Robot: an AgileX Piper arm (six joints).
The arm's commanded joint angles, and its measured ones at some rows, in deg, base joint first. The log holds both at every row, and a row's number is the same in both.
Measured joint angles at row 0:
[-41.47, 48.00, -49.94, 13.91, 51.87, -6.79]
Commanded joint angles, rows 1 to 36:
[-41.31, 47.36, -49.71, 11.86, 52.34, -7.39]
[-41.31, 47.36, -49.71, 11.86, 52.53, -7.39]
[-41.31, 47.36, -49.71, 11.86, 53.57, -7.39]
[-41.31, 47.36, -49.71, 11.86, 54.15, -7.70]
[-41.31, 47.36, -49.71, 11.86, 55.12, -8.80]
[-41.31, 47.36, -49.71, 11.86, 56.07, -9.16]
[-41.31, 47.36, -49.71, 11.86, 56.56, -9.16]
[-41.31, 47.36, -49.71, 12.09, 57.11, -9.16]
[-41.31, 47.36, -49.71, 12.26, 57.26, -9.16]
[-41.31, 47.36, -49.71, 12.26, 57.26, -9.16]
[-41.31, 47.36, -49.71, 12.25, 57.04, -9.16]
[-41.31, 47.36, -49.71, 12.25, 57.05, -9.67]
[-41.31, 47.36, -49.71, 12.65, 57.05, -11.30]
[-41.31, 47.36, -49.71, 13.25, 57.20, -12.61]
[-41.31, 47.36, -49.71, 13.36, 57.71, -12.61]
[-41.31, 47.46, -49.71, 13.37, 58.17, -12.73]
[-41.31, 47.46, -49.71, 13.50, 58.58, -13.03]
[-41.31, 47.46, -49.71, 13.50, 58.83, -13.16]
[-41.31, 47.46, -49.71, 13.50, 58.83, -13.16]
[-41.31, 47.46, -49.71, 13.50, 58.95, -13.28]
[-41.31, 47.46, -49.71, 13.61, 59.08, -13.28]
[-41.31, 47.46, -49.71, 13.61, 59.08, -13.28]
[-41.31, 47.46, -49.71, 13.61, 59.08, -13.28]
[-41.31, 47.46, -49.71, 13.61, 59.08, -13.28]
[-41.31, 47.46, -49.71, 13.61, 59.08, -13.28]
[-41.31, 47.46, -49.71, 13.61, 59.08, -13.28]
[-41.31, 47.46, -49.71, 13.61, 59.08, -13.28]
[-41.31, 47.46, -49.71, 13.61, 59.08, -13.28]
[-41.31, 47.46, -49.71, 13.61, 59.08, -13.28]
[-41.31, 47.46, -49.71, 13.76, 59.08, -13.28]
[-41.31, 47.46, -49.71, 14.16, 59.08, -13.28]
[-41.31, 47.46, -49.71, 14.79, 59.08, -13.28]
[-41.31, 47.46, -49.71, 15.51, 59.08, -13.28]
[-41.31, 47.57, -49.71, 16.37, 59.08, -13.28]
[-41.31, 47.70, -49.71, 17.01, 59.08, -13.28]
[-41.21, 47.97, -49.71, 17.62, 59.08, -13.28]
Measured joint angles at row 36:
[-41.47, 48.00, -49.83, 14.04, 57.55, -12.74]
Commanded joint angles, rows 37 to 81:
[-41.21, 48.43, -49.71, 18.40, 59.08, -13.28]
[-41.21, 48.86, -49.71, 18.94, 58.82, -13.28]
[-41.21, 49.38, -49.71, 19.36, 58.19, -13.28]
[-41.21, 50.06, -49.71, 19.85, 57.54, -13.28]
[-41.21, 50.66, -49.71, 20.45, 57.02, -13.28]
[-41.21, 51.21, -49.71, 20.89, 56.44, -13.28]
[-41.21, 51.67, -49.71, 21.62, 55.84, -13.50]
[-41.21, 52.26, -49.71, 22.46, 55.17, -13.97]
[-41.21, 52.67, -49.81, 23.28, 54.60, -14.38]
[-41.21, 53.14, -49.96, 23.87, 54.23, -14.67]
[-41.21, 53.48, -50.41, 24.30, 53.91, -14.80]
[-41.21, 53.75, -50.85, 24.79, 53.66, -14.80]
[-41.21, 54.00, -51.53, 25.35, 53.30, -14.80]
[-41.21, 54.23, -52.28, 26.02, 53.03, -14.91]
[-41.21, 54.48, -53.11, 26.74, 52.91, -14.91]
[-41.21, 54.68, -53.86, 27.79, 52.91, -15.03]
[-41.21, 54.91, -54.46, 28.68, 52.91, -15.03]
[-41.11, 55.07, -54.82, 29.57, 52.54, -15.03]
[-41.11, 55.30, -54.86, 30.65, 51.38, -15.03]
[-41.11, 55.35, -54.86, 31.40, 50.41, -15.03]
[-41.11, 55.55, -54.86, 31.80, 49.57, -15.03]
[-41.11, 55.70, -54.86, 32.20, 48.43, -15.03]
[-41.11, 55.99, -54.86, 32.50, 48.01, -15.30]
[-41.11, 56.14, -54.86, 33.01, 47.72, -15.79]
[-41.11, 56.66, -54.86, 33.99, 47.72, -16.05]
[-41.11, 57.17, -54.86, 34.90, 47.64, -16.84]
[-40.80, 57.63, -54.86, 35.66, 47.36, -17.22]
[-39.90, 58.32, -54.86, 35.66, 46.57, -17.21]
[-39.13, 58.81, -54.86, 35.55, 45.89, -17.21]
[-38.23, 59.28, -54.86, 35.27, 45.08, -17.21]
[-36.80, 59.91, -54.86, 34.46, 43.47, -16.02]
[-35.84, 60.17, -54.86, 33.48, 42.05, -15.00]
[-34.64, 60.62, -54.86, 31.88, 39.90, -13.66]
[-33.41, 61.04, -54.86, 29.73, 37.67, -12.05]
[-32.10, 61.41, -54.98, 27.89, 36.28, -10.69]
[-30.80, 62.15, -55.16, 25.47, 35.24, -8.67]
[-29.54, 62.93, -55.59, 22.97, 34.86, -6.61]
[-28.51, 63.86, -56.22, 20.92, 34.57, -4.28]
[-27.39, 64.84, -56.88, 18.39, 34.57, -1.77]
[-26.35, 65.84, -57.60, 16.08, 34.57, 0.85]
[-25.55, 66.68, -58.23, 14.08, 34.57, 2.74]
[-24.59, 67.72, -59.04, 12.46, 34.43, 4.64]
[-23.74, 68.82, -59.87, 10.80, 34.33, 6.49]
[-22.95, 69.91, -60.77, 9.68, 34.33, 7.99]
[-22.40, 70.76, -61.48, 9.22, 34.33, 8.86]
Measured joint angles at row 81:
[-24.91, 67.92, -58.54, 13.03, 35.66, 3.09]
